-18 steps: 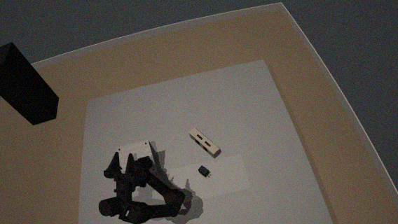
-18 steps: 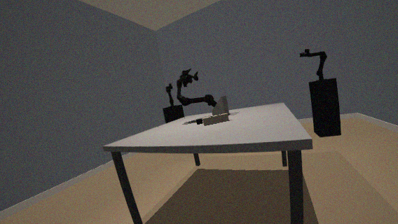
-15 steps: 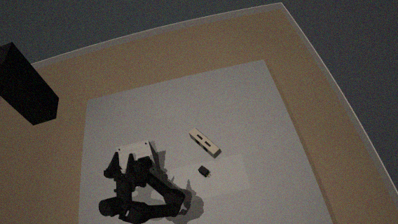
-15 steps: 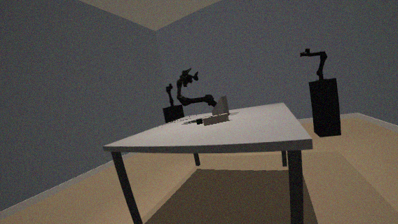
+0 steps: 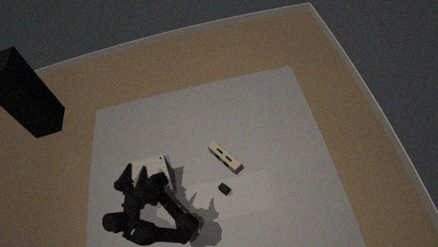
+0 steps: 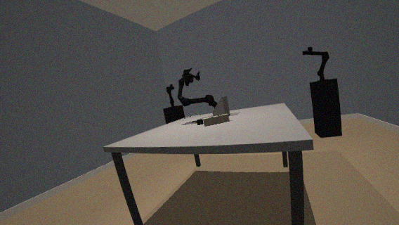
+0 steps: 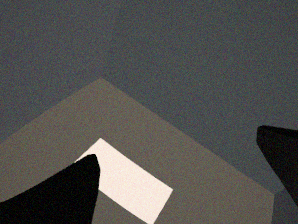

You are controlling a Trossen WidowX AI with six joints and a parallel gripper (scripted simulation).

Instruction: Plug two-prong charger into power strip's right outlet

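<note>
Right now the two-prong charger is 49 cm below my gripper tip, 26 cm ahead of it and 4 cm to the left of it.
</note>
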